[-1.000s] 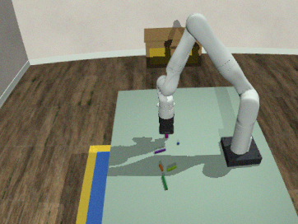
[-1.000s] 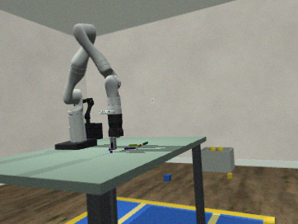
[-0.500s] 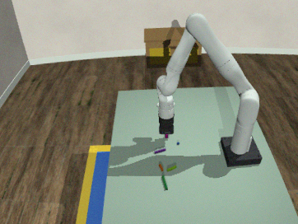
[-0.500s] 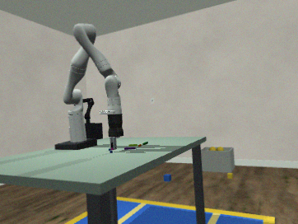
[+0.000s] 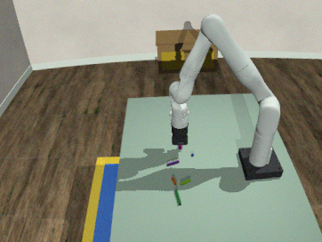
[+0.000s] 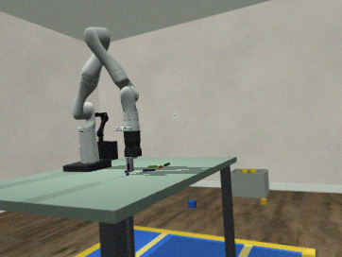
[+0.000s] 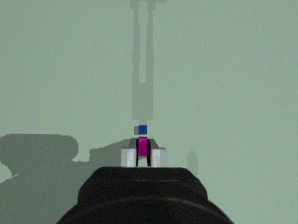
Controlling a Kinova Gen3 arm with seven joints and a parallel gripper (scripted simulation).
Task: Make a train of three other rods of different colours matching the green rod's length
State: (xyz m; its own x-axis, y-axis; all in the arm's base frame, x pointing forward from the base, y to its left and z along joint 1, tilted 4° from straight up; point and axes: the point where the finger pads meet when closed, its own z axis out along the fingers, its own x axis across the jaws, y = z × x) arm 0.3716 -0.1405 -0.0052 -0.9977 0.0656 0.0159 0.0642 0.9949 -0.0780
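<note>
My gripper is now 1 cm above the magenta rod. The rest, counted from my hand: orange rod: 21 cm to the left, 4 cm ahead, 3 cm below; lime rod: 22 cm to the left, 3 cm below, 2 cm behind; purple rod: 10 cm to the left, 4 cm ahead, 3 cm below.
</note>
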